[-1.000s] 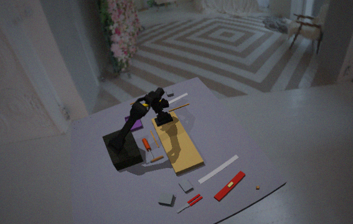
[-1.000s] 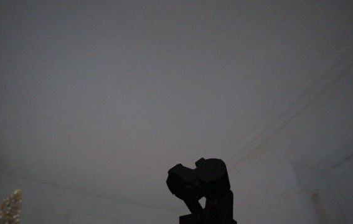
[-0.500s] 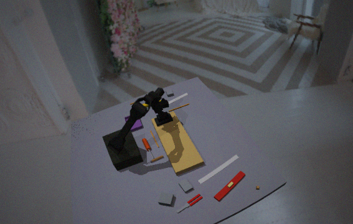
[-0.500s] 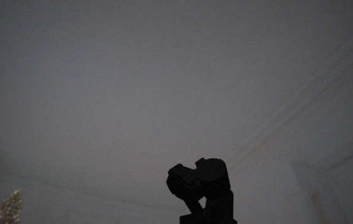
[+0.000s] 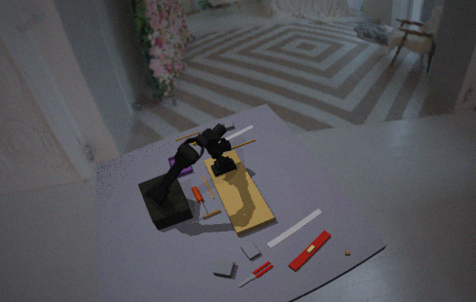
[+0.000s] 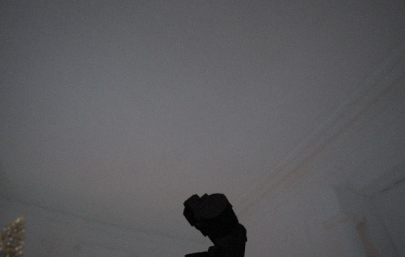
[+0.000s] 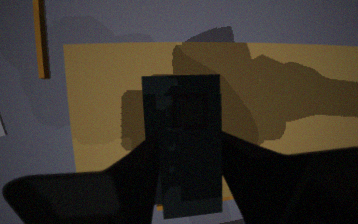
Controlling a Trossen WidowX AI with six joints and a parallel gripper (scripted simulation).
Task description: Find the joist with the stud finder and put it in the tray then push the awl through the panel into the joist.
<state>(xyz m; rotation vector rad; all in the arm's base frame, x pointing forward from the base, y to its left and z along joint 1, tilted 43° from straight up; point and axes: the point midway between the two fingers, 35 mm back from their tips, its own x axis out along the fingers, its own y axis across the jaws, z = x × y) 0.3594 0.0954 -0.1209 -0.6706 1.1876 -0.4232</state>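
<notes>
The purple tray is 240 mm behind my gripper tip, 170 mm to the left of it and 50 mm below it. From my gripper tip the other things lie so: red level: 180 mm ahead, 620 mm to the right, 50 mm below; yellow bar: 40 mm behind, 340 mm to the left, 60 mm below; stud finder: 10 mm ahead, 20 mm above.
</notes>
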